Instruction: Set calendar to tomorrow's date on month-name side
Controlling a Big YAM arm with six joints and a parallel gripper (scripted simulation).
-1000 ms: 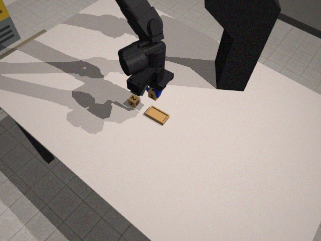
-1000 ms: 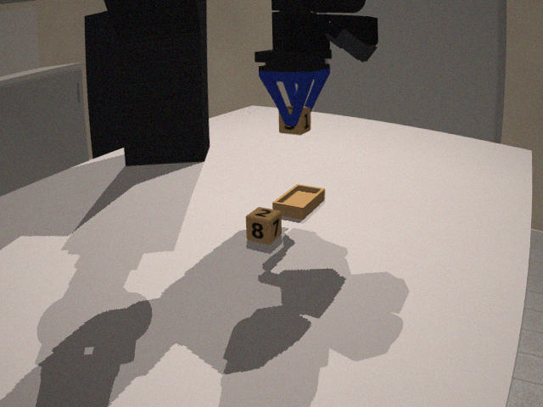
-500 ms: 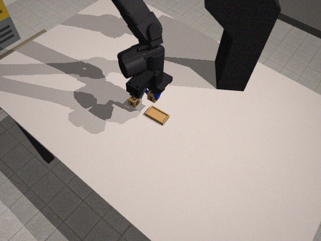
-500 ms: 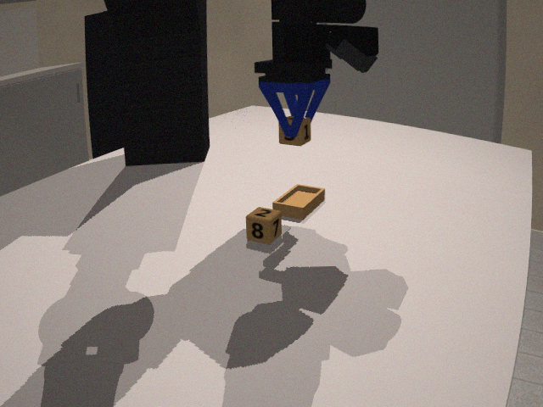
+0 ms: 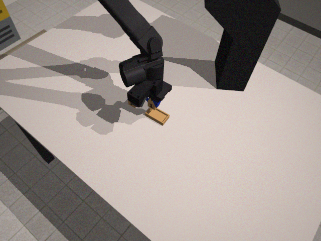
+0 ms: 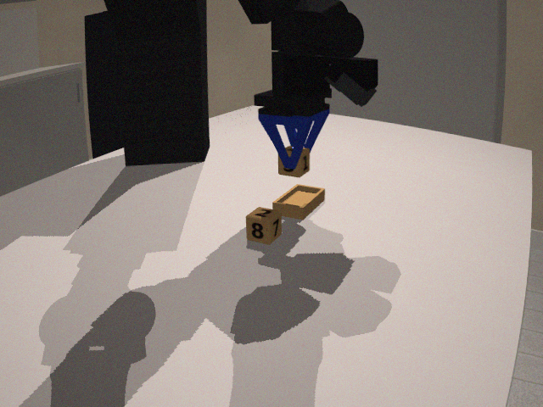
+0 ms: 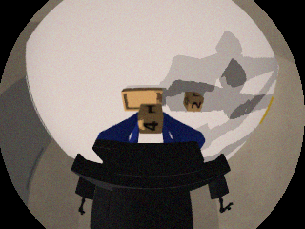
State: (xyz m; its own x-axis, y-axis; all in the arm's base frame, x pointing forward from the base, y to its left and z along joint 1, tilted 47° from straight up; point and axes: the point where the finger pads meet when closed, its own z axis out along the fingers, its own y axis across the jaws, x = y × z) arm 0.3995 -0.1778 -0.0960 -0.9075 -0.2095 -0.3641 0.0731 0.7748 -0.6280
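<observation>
Now: the wooden tray 2 cm to the left of my hand and 6 cm below it. Round my hand: wooden digit cube: 1 cm behind, 9 cm to the right, 6 cm below.
</observation>
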